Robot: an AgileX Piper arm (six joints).
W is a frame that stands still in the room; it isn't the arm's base.
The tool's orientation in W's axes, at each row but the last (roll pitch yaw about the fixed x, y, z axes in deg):
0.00 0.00 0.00
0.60 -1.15 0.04
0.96 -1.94 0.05
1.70 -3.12 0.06
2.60 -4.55 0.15
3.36 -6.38 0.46
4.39 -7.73 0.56
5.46 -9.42 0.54
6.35 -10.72 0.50
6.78 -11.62 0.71
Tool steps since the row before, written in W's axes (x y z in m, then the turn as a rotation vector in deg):
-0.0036 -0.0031 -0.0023 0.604 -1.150 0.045
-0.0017 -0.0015 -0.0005 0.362 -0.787 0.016
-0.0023 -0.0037 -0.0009 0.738 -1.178 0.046
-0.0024 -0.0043 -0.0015 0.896 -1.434 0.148
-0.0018 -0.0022 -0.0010 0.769 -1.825 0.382
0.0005 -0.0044 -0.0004 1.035 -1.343 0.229
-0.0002 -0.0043 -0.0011 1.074 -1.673 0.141
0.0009 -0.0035 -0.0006 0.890 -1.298 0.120
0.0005 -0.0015 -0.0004 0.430 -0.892 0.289
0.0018 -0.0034 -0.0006 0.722 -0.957 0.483
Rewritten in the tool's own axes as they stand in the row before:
-0.0036 -0.0031 -0.0023 0.604 -1.150 0.045
-0.0017 -0.0015 -0.0005 0.362 -0.787 0.017
-0.0023 -0.0037 -0.0008 0.738 -1.178 0.041
-0.0025 -0.0043 -0.0012 0.901 -1.431 0.142
-0.0019 -0.0022 -0.0008 0.792 -1.811 0.403
0.0004 -0.0044 -0.0002 1.043 -1.342 0.193
-0.0004 -0.0044 -0.0007 1.067 -1.679 0.126
0.0008 -0.0036 -0.0004 0.886 -1.303 0.099
0.0004 -0.0015 -0.0003 0.469 -0.868 0.303
0.0016 -0.0035 -0.0005 0.793 -0.920 0.442

